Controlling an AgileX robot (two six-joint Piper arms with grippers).
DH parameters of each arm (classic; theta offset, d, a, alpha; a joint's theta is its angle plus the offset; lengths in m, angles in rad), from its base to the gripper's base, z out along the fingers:
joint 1: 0 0.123 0 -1.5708
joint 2: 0.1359 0 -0.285 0
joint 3: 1.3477 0 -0.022 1.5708
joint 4: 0 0.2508 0 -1.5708
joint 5: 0 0 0.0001 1.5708
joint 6: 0 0.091 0 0
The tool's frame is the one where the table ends.
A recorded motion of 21 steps. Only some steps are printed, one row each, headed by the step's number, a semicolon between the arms.
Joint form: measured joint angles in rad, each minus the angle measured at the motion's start. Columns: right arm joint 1, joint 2, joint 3, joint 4, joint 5, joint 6; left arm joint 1, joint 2, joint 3, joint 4, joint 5, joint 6.
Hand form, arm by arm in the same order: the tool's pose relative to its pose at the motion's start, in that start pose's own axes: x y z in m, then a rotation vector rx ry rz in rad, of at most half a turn. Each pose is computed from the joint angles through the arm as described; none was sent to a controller.
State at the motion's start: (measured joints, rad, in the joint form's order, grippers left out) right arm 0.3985 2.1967 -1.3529 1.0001 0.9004 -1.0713; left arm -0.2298 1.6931 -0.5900 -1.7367 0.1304 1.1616
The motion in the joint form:
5: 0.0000 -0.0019 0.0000 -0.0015 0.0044 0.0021; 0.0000 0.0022 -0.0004 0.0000 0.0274 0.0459
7: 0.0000 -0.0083 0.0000 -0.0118 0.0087 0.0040; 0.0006 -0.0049 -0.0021 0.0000 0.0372 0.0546
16: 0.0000 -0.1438 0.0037 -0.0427 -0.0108 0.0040; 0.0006 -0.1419 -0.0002 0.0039 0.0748 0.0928
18: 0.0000 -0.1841 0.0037 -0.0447 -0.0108 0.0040; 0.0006 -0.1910 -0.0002 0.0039 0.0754 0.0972
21: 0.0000 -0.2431 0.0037 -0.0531 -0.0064 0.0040; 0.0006 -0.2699 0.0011 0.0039 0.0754 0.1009
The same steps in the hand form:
5: 0.0000 0.0007 -0.0006 -0.0029 0.0018 -0.0001; 0.0011 -0.0021 0.0005 0.0244 0.0118 0.0456
7: -0.0003 0.0021 -0.0025 -0.0013 0.0064 -0.0088; 0.0001 -0.0039 -0.0012 0.0379 0.0077 0.0551
16: -0.0188 0.0304 -0.0428 0.0590 -0.0774 -0.1134; -0.0107 -0.0200 -0.0339 0.1401 -0.0942 0.1194
18: -0.0234 0.0401 -0.0551 0.0696 -0.1052 -0.1406; -0.0144 -0.0243 -0.0461 0.1648 -0.1363 0.1318
21: -0.0286 0.0548 -0.0730 0.0841 -0.1399 -0.1837; -0.0187 -0.0302 -0.0660 0.2027 -0.2030 0.1480

